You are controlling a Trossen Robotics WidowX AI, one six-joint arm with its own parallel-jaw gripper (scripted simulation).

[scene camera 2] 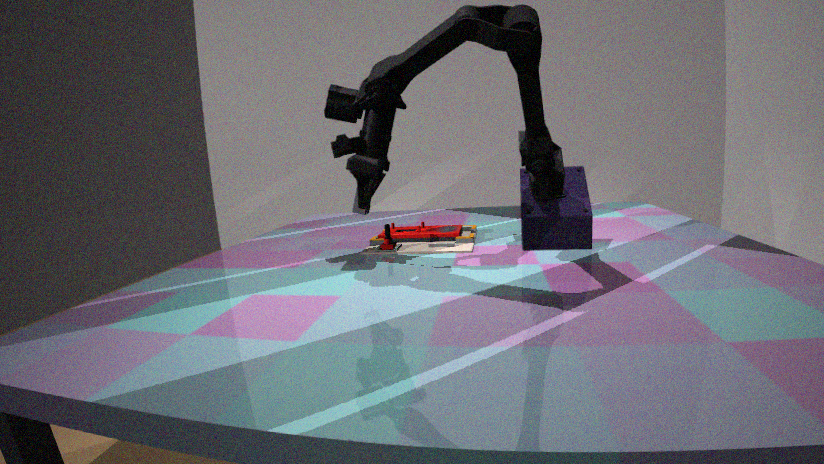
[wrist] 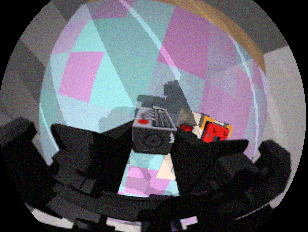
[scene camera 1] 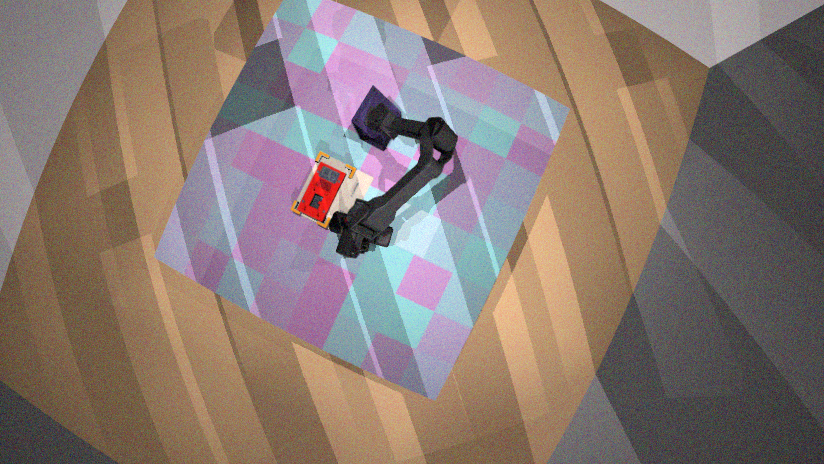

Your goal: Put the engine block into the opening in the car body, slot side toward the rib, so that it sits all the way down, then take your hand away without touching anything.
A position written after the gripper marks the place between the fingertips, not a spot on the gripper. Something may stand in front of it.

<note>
The gripper [scene camera 2: 362, 206] carries a grey engine block. Further things: a red car body [scene camera 1: 325, 184].
The red car body shows as well in scene camera 2 [scene camera 2: 422, 233]. The gripper shows as well in the wrist view [wrist: 152, 124] and in scene camera 1 [scene camera 1: 363, 236].
</note>
